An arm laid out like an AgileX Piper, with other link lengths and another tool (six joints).
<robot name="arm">
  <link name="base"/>
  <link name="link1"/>
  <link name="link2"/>
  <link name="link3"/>
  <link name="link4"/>
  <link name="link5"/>
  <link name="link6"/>
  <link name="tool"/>
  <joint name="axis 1" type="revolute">
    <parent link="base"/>
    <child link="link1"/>
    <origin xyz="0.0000 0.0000 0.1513" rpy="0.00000 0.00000 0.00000"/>
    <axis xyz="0 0 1"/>
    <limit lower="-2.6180" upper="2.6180"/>
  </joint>
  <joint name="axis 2" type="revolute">
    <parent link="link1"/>
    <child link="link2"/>
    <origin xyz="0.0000 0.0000 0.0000" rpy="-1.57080 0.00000 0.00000"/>
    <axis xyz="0 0 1"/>
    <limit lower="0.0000" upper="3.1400"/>
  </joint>
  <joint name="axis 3" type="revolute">
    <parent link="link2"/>
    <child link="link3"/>
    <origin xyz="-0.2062 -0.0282 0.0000" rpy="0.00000 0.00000 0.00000"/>
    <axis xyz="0 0 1"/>
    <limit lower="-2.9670" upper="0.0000"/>
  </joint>
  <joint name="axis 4" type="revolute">
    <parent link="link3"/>
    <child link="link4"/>
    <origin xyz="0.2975 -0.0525 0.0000" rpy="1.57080 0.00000 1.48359"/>
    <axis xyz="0 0 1"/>
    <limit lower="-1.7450" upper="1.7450"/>
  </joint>
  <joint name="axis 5" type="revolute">
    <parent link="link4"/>
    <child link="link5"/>
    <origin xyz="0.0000 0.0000 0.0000" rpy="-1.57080 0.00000 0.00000"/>
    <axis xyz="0 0 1"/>
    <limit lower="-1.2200" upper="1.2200"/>
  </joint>
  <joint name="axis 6" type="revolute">
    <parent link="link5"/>
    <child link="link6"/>
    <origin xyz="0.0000 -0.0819 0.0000" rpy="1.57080 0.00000 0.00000"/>
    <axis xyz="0 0 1"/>
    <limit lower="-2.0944" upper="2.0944"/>
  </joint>
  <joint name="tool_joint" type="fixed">
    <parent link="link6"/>
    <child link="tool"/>
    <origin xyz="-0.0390 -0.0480 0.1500" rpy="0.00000 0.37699 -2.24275"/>
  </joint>
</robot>
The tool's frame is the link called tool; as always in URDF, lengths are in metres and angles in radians.
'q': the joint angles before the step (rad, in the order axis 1, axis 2, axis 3, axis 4, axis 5, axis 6). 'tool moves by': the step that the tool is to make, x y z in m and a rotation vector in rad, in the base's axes. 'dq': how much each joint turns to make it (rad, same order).
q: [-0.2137 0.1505 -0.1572 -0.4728 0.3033 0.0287]
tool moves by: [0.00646 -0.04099 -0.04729 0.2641 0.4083 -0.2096]
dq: [-0.0012 0.4728 -0.4115 0.0963 0.4489 0.0720]
